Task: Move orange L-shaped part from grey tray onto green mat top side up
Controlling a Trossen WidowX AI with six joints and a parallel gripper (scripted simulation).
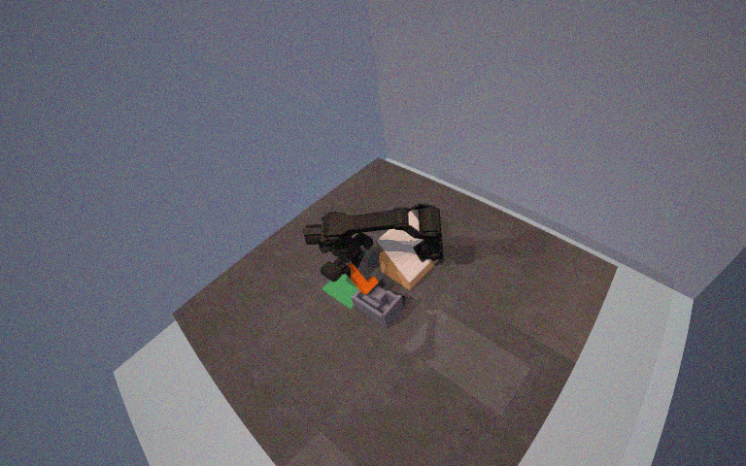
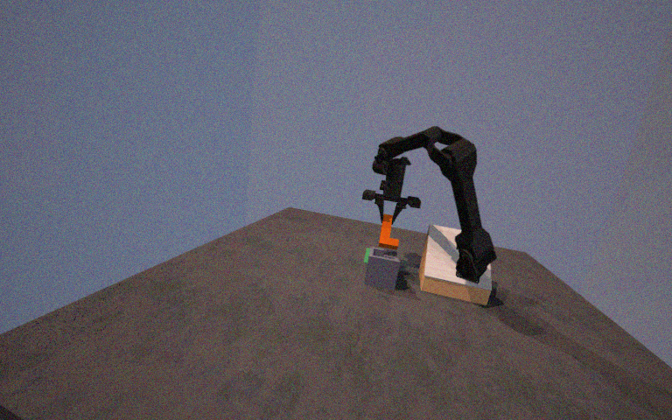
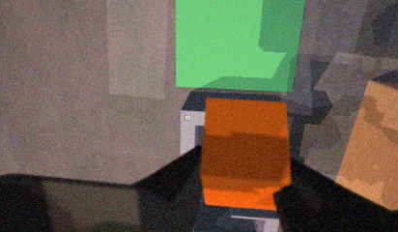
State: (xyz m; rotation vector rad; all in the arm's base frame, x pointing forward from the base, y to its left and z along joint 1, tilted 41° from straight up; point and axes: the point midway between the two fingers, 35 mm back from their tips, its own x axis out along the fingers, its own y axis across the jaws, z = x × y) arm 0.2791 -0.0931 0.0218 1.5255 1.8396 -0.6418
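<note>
Now: the green mat 10 mm ahead of my gripper tip, 70 mm to the right of it and 170 mm below it. The rest, counted from my gripper tip: orange part 20 mm behind, 30 mm to the left, 30 mm below.
</note>
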